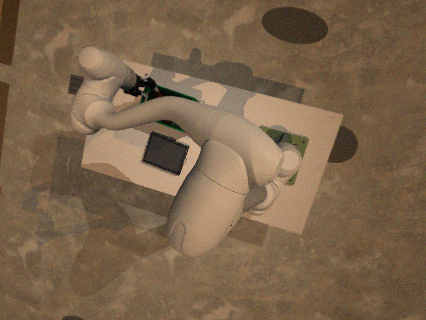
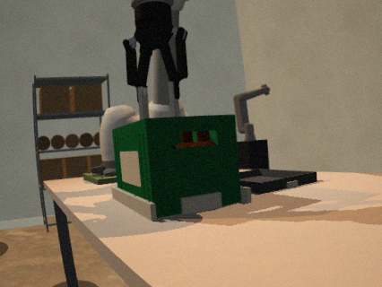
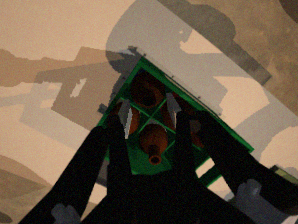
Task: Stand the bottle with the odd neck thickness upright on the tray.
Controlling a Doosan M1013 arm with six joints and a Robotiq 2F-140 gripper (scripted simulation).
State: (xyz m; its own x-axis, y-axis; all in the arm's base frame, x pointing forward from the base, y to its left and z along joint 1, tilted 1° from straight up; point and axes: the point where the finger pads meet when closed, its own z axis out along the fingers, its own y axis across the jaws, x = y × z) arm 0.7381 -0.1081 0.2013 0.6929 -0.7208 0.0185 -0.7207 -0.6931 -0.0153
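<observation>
The brown bottle lies 9 cm behind my hand, 1 cm to the left of it and 12 cm below it. Also, from my hand: green crate 9 cm behind, 5 cm to the left, 12 cm below; then dark tray 11 cm behind, 32 cm to the left, 20 cm below.
</observation>
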